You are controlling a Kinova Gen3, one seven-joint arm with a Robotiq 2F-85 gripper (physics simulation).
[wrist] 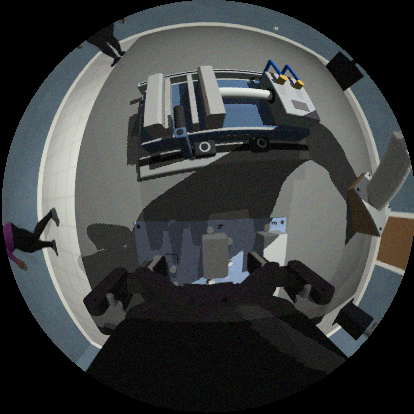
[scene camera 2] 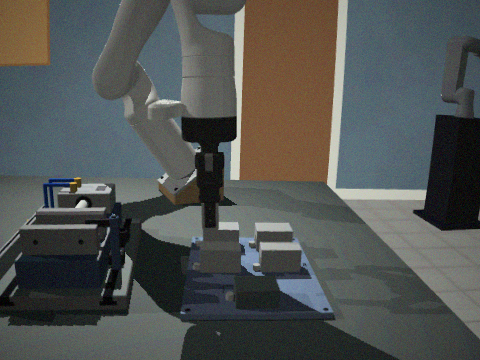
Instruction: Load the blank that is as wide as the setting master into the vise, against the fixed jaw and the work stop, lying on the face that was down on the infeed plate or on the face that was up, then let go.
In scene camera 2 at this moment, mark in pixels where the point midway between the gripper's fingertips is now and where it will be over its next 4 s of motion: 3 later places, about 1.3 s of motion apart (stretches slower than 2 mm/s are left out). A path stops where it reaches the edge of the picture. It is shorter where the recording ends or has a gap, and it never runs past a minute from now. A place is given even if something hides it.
My gripper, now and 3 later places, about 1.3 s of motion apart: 210, 219; 212, 255; 214, 219; 213, 234
